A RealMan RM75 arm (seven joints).
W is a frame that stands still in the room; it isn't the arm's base.
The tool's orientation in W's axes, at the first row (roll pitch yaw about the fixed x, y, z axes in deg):
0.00 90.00 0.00
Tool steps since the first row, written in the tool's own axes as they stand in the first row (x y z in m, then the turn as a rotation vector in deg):
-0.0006 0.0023 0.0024 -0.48 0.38 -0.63
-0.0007 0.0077 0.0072 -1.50 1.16 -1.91
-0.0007 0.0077 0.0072 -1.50 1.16 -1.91
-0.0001 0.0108 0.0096 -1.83 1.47 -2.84
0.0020 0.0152 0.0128 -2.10 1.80 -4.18
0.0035 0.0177 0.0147 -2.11 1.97 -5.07
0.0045 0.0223 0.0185 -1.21 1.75 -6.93
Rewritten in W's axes. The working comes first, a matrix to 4 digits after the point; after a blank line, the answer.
The tool's axes in the first row as the columns of a matrix, in W's axes (used below as rounded here):
0.0000 0.0000 1.0000
0.0000 1.0000 0.0000
-1.0000 0.0000 0.0000

0.0024 0.0023 0.0006 -0.63 0.38 0.48
0.0072 0.0077 0.0007 -1.91 1.16 1.50
0.0072 0.0077 0.0007 -1.91 1.16 1.50
0.0096 0.0108 0.0001 -2.84 1.47 1.83
0.0128 0.0152 -0.0020 -4.18 1.80 2.10
0.0147 0.0177 -0.0035 -5.07 1.97 2.11
0.0185 0.0223 -0.0045 -6.93 1.75 1.21

